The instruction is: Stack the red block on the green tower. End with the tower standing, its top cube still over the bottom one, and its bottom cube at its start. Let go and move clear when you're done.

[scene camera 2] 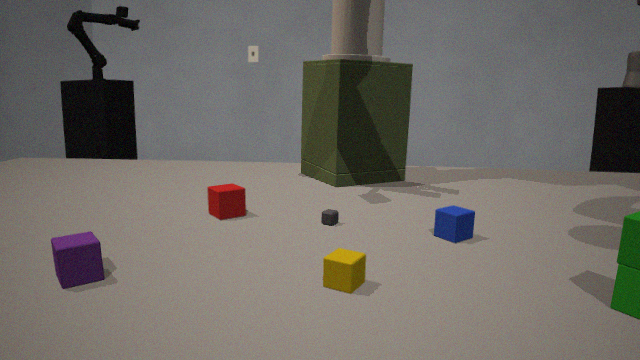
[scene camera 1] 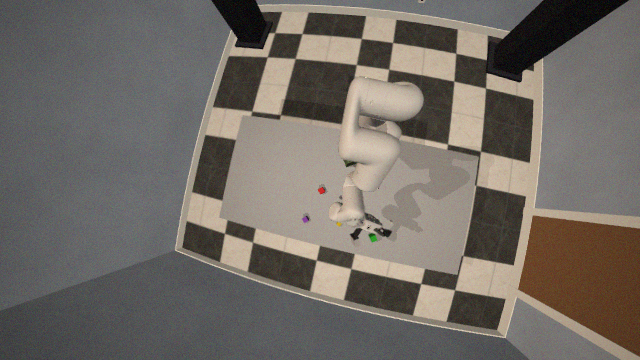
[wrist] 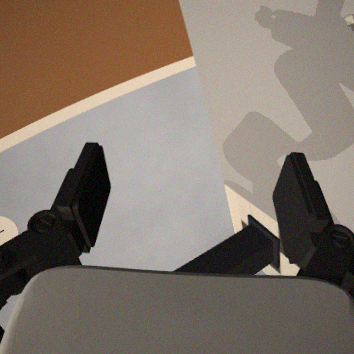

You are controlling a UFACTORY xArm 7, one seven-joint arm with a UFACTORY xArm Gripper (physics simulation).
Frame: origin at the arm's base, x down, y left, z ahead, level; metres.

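Seen in the pictures: gripper, between the fingertips: [scene camera 1: 383, 228] [wrist: 192, 168]; arm's base, origin of its link: [scene camera 2: 356, 62].
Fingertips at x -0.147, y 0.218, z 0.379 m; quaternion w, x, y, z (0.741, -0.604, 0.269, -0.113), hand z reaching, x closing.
Observation:
Pixels of each thing's top centre, then the offset from my fingertips to it.
- red block, centre of its top: [scene camera 2: 226, 187] [scene camera 1: 321, 190] dx +0.329, dy -0.361, dz -0.082 m
- green tower, centre of its top: [scene camera 1: 373, 238] dx +0.292, dy +0.046, dz +0.122 m
- purple cube, centre of its top: [scene camera 2: 74, 239] [scene camera 1: 305, 219] dx +0.331, dy -0.415, dz +0.138 m
- yellow cube, centre of its top: [scene camera 2: 345, 255] [scene camera 1: 339, 223] dx +0.340, dy -0.188, dz +0.100 m
- blue cube, centre of its top: [scene camera 2: 455, 210] dx +0.335, dy -0.078, dz -0.042 m
- small dark grey cube, centre of its top: [scene camera 2: 330, 210] dx +0.350, dy -0.223, dz -0.069 m
The red block [scene camera 1: 321, 190] [scene camera 2: 226, 202] sits flat on the grey table top, left of the arm in the scene camera 1 view. The green tower [scene camera 1: 373, 238] [scene camera 2: 631, 242] stands upright as two stacked cubes, cut off by the right edge of the scene camera 2 view. My gripper [scene camera 1: 370, 233] [wrist: 192, 168] is open and empty. In the scene camera 1 view its fingers appear beside the green tower's top; its height above the tower cannot be told. The gripper does not show in the scene camera 2 view. Neither red nor green shows in the wrist view, which looks out sideways past the table edge.
A purple cube [scene camera 1: 305, 219] [scene camera 2: 78, 260] and a yellow cube [scene camera 1: 339, 224] [scene camera 2: 344, 270] lie left of the tower. A blue cube [scene camera 2: 454, 223] and a small dark grey cube [scene camera 2: 330, 217] lie farther back. The green pedestal [scene camera 2: 320, 120] carries my arm.

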